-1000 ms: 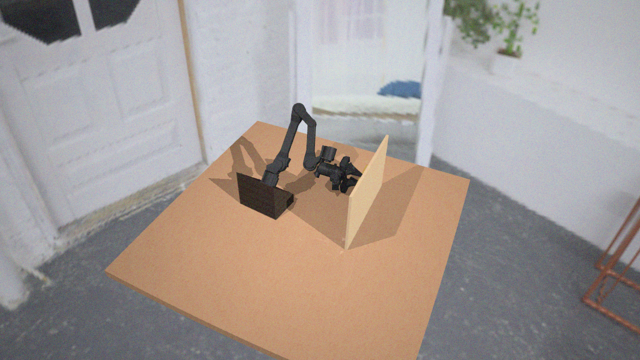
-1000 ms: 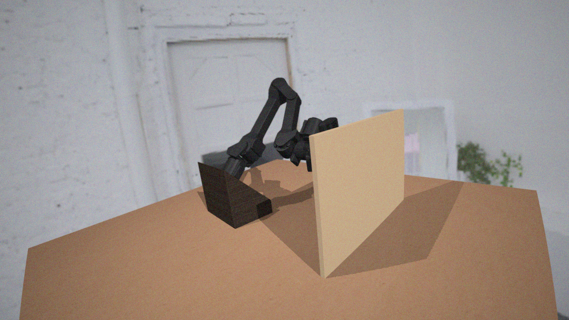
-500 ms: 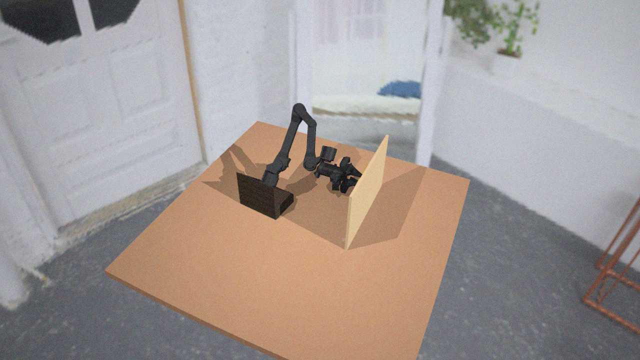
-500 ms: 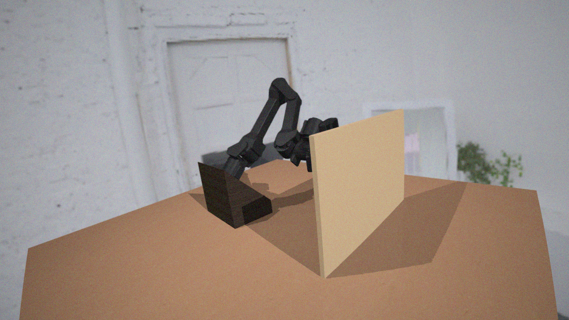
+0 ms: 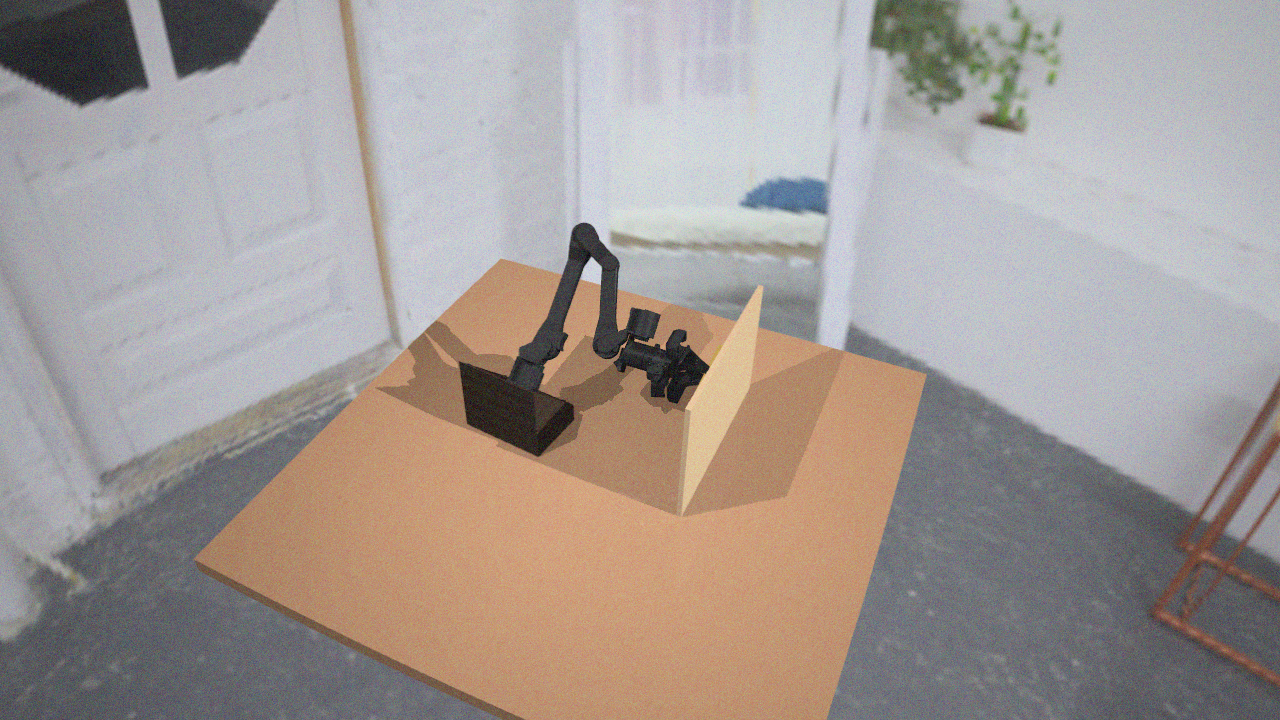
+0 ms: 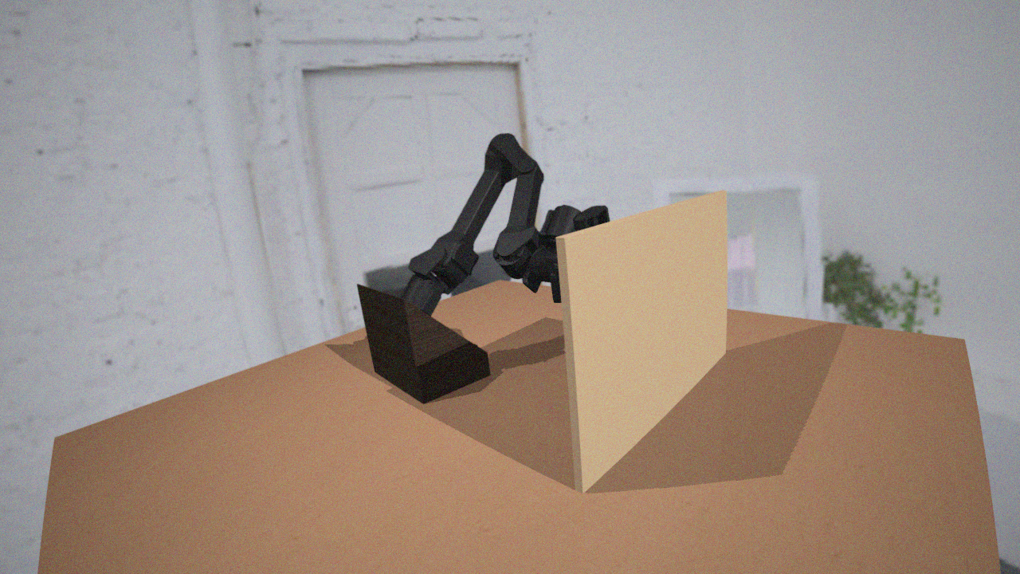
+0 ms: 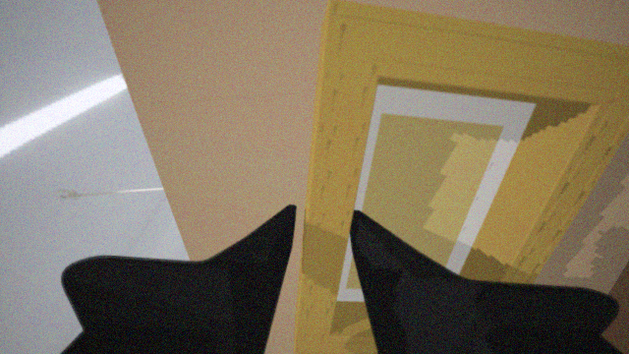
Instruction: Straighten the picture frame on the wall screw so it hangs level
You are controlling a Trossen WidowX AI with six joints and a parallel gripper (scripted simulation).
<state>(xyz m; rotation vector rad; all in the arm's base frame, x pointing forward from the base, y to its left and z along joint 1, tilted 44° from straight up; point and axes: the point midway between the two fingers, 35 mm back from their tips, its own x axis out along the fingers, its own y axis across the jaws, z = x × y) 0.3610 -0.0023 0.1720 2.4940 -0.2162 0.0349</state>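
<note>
Now: the picture frame 5 cm below my gripper tip and 1 cm to the left of it. The rest, counted from my gripper tip: tan wall panel 6 cm below, 2 cm to the left, 2 cm ahead.
</note>
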